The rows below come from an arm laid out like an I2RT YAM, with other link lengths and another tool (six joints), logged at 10 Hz.
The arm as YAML. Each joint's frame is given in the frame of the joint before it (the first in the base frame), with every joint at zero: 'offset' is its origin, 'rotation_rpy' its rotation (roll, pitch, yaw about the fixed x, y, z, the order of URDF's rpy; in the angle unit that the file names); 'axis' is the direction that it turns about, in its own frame. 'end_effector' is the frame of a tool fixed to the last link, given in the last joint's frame.
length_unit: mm
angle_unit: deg
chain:
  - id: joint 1
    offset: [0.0, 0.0, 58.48]
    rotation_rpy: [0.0, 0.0, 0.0]
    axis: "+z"
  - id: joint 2
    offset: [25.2, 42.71, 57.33]
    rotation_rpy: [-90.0, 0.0, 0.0]
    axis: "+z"
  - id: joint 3
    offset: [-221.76, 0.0, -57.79]
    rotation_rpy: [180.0, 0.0, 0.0]
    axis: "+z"
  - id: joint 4
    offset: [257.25, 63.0, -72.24]
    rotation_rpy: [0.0, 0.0, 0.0]
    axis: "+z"
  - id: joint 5
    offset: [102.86, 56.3, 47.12]
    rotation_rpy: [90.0, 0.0, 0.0]
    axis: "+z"
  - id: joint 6
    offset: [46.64, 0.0, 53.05]
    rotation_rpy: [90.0, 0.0, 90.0]
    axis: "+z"
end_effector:
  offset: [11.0, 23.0, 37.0]
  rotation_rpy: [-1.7, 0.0, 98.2]
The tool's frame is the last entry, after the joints.
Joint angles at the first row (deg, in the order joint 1, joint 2, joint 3, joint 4, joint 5, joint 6):
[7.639, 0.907, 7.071, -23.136, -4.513, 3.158]
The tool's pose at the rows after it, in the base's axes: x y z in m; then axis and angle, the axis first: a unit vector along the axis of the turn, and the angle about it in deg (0 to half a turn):
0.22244 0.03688 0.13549 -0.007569 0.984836 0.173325 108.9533
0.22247 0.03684 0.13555 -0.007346 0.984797 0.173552 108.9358
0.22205 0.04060 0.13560 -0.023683 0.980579 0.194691 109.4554
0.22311 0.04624 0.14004 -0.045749 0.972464 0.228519 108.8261
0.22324 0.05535 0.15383 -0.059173 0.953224 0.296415 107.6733
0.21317 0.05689 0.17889 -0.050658 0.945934 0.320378 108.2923
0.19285 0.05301 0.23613 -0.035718 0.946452 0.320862 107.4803
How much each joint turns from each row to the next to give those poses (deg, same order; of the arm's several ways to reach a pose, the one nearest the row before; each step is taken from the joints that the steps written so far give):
[0.023, 0.002, 0.000, -0.019, 0.022, -0.021]
[-0.021, -0.004, -0.001, 0.018, -0.021, 0.022]
[-0.003, 0.001, 0.000, 0.024, -2.582, -0.001]
[0.025, 0.000, -0.066, 1.616, -3.560, 0.307]
[-0.022, -0.002, 0.744, 2.753, -5.354, 3.213]
[-0.004, 0.396, 5.640, -4.786, -1.381, 2.206]
[0.003, 4.328, 13.943, -8.806, 1.117, 1.094]

